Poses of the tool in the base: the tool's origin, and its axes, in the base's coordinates. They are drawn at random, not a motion.
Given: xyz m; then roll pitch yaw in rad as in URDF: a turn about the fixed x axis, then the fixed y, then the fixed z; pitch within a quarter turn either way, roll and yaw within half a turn.
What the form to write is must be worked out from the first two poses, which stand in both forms.
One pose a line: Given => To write
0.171, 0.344, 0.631, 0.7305, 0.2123, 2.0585 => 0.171, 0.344, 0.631, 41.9, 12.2, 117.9
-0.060, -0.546, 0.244, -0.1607, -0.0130, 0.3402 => -0.060, -0.546, 0.244, -9.2, -0.7, 19.5
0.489, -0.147, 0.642, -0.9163, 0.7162, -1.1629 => 0.489, -0.147, 0.642, -52.5, 41.0, -66.6
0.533, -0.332, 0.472, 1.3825, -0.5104, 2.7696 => 0.533, -0.332, 0.472, 79.2, -29.2, 158.7
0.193, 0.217, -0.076, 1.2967, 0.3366, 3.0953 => 0.193, 0.217, -0.076, 74.3, 19.3, 177.3
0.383, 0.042, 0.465, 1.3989, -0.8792, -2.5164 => 0.383, 0.042, 0.465, 80.2, -50.4, -144.2
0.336, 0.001, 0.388, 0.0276, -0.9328, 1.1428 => 0.336, 0.001, 0.388, 1.6, -53.4, 65.5
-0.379, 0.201, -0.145, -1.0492, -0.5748, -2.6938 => -0.379, 0.201, -0.145, -60.1, -32.9, -154.3
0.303, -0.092, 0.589, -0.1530, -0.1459, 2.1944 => 0.303, -0.092, 0.589, -8.8, -8.4, 125.7
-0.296, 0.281, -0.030, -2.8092, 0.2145, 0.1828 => -0.296, 0.281, -0.030, -161.0, 12.3, 10.5
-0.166, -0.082, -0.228, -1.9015, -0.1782, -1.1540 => -0.166, -0.082, -0.228, -108.9, -10.2, -66.1
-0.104, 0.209, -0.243, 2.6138, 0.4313, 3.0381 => -0.104, 0.209, -0.243, 149.8, 24.7, 174.1
